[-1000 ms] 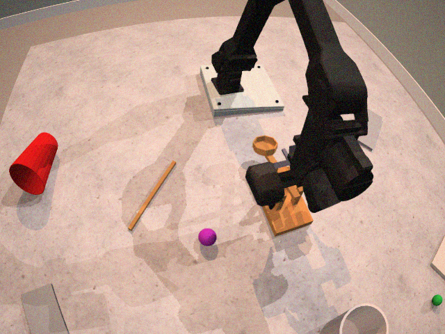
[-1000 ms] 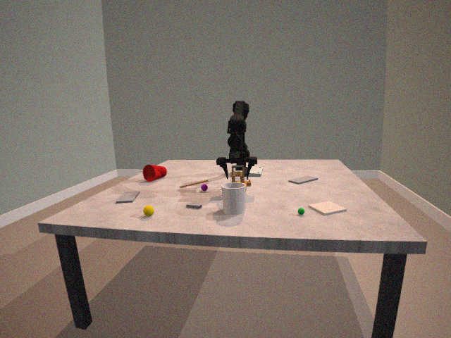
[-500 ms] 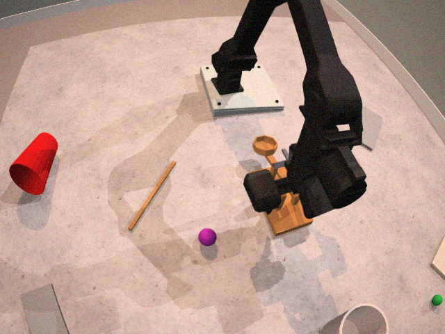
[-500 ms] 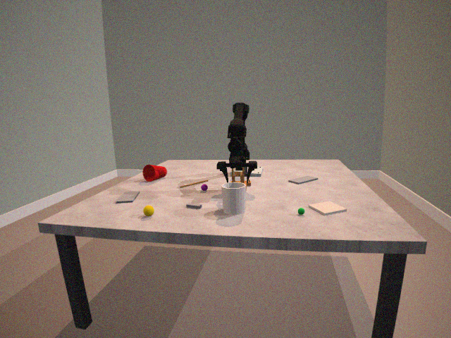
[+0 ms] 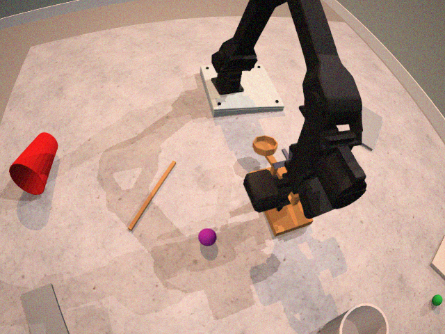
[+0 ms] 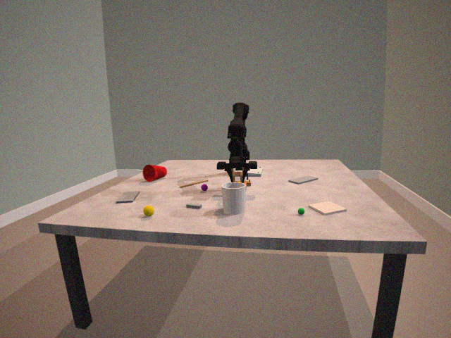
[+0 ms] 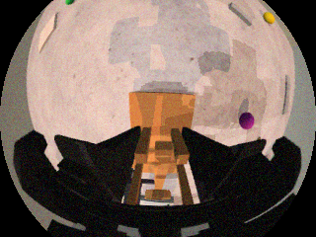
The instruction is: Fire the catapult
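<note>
Right now my gripper tip is 160 mm to the left of the purple ball and 20 mm above it. The rest, counted from my gripper tip: orange wooden catapult 70 mm behind, 20 mm to the left, 20 mm above; then white mug 280 mm ahead, 10 mm to the right; then thin wooden stick 120 mm behind, 230 mm to the right, 30 mm below.
</note>
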